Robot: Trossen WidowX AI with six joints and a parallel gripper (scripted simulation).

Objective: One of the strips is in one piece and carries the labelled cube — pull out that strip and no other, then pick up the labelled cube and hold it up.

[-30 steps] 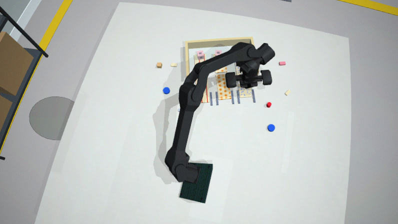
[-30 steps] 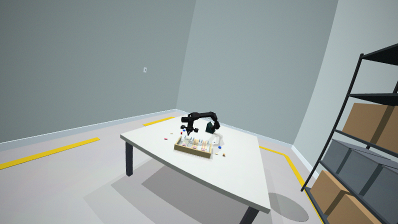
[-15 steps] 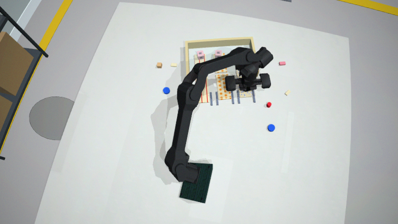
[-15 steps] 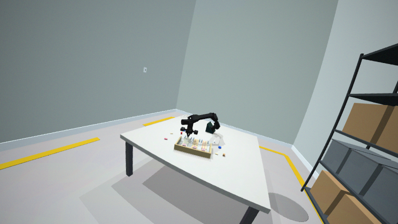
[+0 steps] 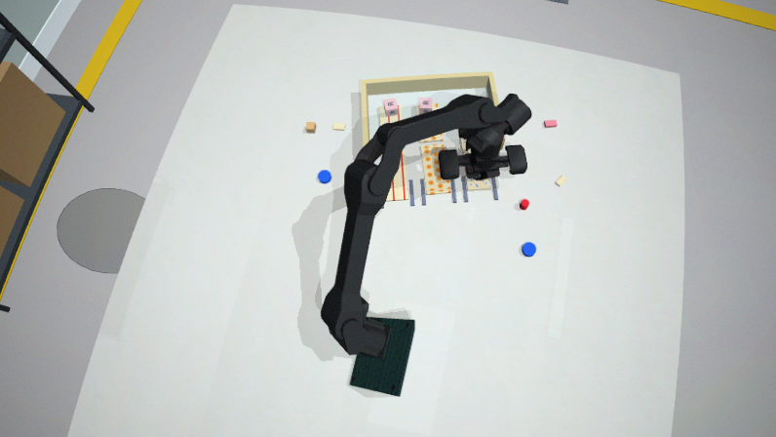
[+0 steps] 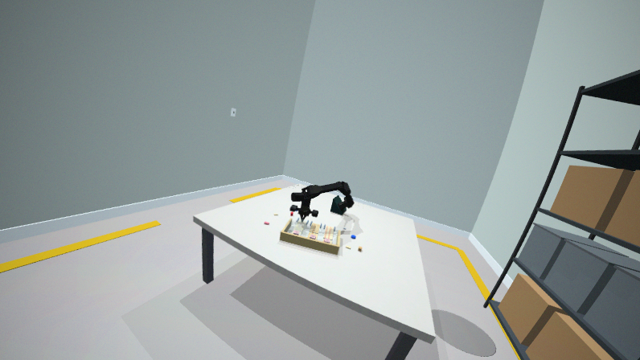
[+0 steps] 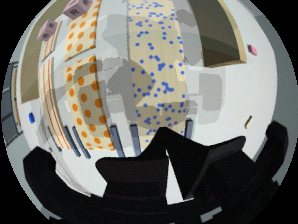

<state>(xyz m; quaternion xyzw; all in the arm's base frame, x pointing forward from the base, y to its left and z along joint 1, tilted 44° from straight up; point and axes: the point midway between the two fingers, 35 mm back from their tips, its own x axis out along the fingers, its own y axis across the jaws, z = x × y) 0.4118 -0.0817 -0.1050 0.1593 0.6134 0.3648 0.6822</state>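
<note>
The red peg is 4 cm behind my gripper tip, 11 cm to the right of it and 1 cm above it. Also, from my gripper tip: tan block: 5 cm ahead, 42 cm to the left; then pink block: 19 cm ahead, 15 cm to the right.
</note>
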